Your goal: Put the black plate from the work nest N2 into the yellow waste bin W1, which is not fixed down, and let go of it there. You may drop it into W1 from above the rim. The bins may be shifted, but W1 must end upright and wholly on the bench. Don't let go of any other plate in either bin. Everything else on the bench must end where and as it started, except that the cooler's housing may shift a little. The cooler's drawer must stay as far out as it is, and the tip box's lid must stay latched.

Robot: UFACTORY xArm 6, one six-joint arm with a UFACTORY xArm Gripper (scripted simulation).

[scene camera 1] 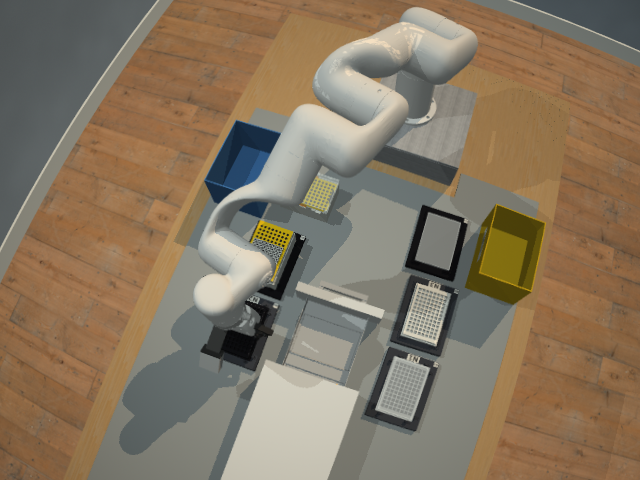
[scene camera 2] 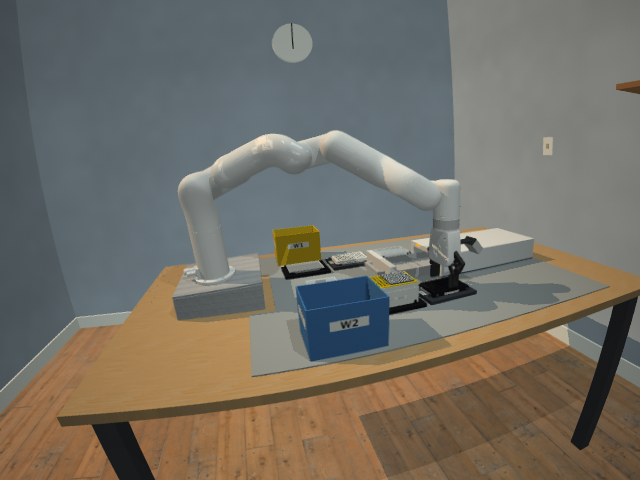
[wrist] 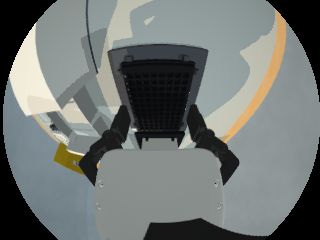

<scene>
A black plate (scene camera 1: pixel 238 345): 114 cm from the lens. A yellow waste bin W1 (scene camera 1: pixel 513 250): 128 cm from the lens. A yellow-topped tip box (scene camera 1: pixel 277 242) is 114 cm from the lens. The marked spots on the yellow-topped tip box and the yellow waste bin W1 are 58 cm apart.
</scene>
